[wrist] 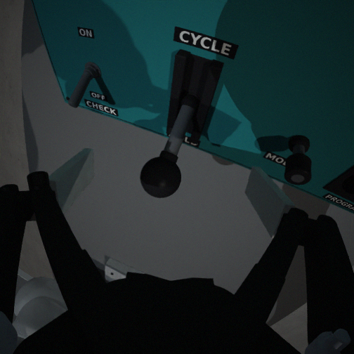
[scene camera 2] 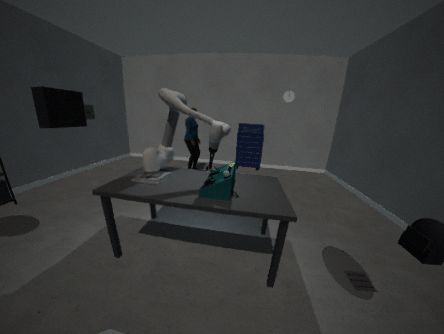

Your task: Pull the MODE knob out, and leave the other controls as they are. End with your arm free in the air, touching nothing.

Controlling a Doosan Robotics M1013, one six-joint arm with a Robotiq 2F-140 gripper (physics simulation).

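Seen in the pictures: gripper, between the fingertips: (scene camera 2: pixel 209 167); arm's base, origin of its link: (scene camera 2: pixel 152 175).
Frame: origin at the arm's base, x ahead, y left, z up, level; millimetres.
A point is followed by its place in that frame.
The MODE knob (wrist: pixel 298 169) is a small black knob on a short stem, at the right of the wrist view. It stands on the teal sloped panel (wrist: pixel 150 25) (scene camera 2: pixel 217 190) @[z 47, x 647, y -412 mm], beside its partly covered MODE label (wrist: pixel 273 159). My gripper (wrist: pixel 171 171) (scene camera 2: pixel 211 168) @[z 130, x 578, y -93 mm] is open wide and empty, above the panel's edge. In the wrist view, the knob shows just above and right of the right finger pad. The CYCLE lever (wrist: pixel 176 137) with its black ball (wrist: pixel 160 177) shows between the fingers; whether they are at its height is unclear.
The CHECK toggle (wrist: pixel 82 87) is at the panel's left. A dark PROGRAM control (wrist: pixel 345 183) is partly visible at the right edge. The panel stands on the grey table (scene camera 2: pixel 260 197) @[z -28, x 1004, y -368 mm]. A person (scene camera 2: pixel 192 135) and a blue cabinet (scene camera 2: pixel 249 146) are behind the table.
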